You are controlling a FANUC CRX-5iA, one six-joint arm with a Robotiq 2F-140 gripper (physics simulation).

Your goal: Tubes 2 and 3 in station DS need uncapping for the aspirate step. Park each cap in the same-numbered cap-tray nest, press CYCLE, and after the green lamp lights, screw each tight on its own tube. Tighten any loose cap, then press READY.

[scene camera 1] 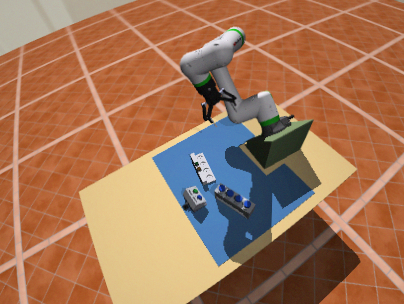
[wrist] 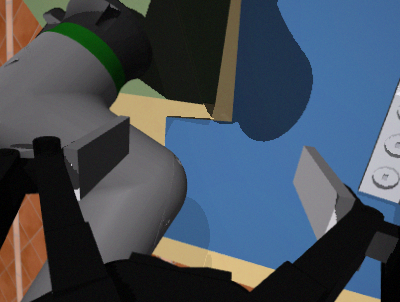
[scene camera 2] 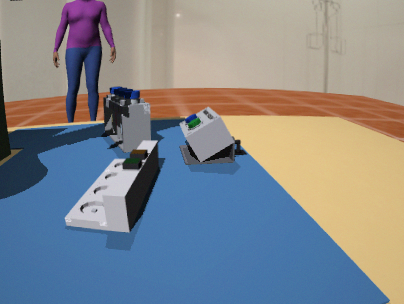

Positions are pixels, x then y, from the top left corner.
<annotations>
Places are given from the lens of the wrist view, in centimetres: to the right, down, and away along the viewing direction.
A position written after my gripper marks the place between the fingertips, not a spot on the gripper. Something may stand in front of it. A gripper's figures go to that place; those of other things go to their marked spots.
my gripper point(wrist: 211, 149): 1, 0, 20
blue mat point(wrist: 316, 80): 20, -12, 43
</annotations>
